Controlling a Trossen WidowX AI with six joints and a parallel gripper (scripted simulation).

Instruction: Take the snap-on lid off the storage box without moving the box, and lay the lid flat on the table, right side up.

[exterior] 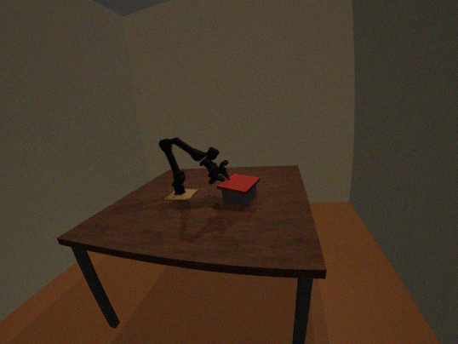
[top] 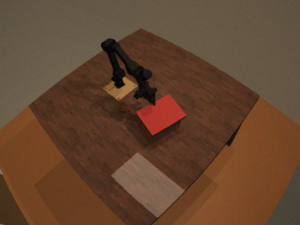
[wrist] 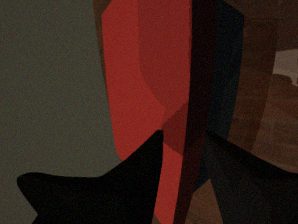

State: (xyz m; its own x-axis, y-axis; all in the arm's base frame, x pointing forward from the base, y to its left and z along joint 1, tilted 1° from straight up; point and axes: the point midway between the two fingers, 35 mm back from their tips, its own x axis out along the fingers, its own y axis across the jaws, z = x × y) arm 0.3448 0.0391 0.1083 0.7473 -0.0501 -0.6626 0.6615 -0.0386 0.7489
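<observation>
My gripper tip is 8 cm short of the lid. Round my gripper tip: storage box: 8 cm ahead, 5 cm below.
</observation>
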